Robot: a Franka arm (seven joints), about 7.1 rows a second.
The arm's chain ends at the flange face. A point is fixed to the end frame.
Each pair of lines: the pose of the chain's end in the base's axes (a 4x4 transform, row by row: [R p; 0 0 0 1], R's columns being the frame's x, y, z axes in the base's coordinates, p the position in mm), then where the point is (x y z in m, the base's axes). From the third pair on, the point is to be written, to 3 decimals.
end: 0.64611, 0.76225, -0.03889, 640.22; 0.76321, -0.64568, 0.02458, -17.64; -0.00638, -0.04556, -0.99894, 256.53; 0, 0, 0, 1
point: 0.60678 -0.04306 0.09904
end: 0.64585, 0.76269, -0.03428, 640.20; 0.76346, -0.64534, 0.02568, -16.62; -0.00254, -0.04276, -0.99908, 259.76; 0, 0, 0, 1
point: 0.60750 -0.04187 0.10209
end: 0.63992, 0.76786, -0.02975, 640.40; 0.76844, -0.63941, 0.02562, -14.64; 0.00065, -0.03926, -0.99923, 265.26; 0, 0, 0, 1
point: 0.609 -0.040 0.107
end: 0.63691, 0.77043, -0.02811, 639.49; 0.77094, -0.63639, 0.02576, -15.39; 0.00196, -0.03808, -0.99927, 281.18; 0, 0, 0, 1
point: 0.608 -0.041 0.123
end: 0.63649, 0.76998, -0.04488, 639.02; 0.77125, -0.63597, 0.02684, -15.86; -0.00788, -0.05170, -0.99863, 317.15; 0, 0, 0, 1
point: 0.605 -0.041 0.160
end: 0.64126, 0.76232, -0.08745, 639.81; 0.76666, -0.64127, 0.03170, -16.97; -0.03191, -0.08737, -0.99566, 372.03; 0, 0, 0, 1
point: 0.599 -0.041 0.216
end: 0.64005, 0.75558, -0.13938, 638.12; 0.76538, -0.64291, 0.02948, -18.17; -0.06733, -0.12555, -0.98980, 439.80; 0, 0, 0, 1
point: 0.589 -0.043 0.286
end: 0.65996, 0.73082, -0.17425, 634.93; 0.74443, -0.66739, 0.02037, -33.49; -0.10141, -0.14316, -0.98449, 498.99; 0, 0, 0, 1
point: 0.580 -0.059 0.348
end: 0.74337, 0.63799, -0.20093, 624.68; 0.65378, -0.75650, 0.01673, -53.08; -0.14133, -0.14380, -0.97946, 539.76; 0, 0, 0, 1
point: 0.562 -0.075 0.391
